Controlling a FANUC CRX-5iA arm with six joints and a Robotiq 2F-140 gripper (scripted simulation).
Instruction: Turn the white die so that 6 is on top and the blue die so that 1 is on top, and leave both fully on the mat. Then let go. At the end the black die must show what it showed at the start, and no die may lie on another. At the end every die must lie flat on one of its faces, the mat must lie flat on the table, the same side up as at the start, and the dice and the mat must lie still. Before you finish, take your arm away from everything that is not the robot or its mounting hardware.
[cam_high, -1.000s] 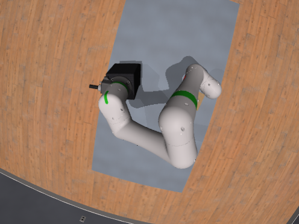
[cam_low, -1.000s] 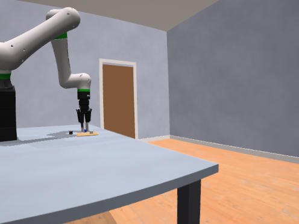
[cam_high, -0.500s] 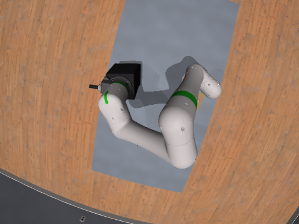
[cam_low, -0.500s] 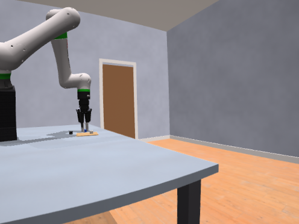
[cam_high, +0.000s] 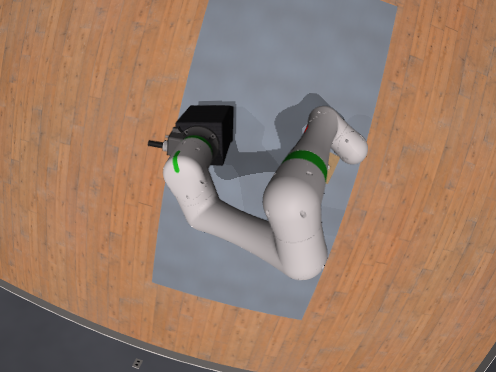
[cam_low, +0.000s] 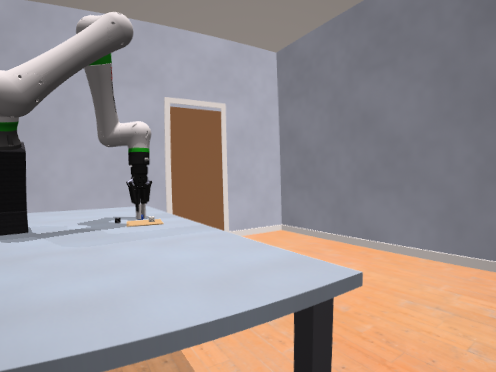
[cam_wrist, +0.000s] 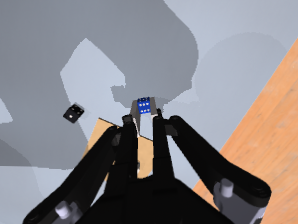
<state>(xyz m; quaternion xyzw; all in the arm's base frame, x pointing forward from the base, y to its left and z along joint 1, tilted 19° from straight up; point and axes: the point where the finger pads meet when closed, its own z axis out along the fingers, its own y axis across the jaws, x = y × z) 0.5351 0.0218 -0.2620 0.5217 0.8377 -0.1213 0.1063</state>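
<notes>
Now: the blue die 30 mm below my hand. Round my hand: black die 110 mm behind, 40 mm to the right, 30 mm below; then tan mat 130 mm to the right, 30 mm below, 20 mm behind; then white die 130 mm to the right, 20 mm below, 10 mm ahead.
</notes>
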